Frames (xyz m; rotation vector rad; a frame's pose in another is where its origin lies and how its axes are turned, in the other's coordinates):
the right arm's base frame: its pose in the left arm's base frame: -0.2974 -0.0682 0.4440 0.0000 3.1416 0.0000
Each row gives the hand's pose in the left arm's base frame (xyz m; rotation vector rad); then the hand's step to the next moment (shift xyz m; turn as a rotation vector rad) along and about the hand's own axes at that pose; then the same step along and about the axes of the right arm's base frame.
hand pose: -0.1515 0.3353 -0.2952 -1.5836 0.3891 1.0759
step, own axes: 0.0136 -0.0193 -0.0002 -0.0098 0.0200 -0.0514
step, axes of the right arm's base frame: -0.0214 0.0099 -0.0007 -0.0022 -0.0556 0.0064
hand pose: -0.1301 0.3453 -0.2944 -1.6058 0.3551 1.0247
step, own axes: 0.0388 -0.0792 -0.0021 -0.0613 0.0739 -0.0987
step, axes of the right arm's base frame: -0.0786 0.0340 -0.0211 0.0451 -0.1301 0.0025
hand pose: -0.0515 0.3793 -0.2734 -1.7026 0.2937 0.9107
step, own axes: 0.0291 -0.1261 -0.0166 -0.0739 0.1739 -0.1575
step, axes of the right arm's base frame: -0.1037 0.0355 -0.0708 0.0901 -0.2207 0.0606
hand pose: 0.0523 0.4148 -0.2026 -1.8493 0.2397 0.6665
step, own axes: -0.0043 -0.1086 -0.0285 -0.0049 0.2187 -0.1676
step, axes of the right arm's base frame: -0.0565 0.0143 -0.0960 0.0511 -0.2365 0.1320
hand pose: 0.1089 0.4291 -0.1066 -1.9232 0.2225 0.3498
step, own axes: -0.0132 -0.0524 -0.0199 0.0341 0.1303 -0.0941
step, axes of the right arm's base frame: -0.0070 0.0007 -0.0572 -0.0035 -0.1351 0.0934
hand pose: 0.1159 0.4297 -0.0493 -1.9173 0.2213 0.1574
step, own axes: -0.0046 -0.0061 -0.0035 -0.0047 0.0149 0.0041
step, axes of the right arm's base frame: 0.0031 -0.0009 -0.0078 0.0080 -0.0009 0.0140
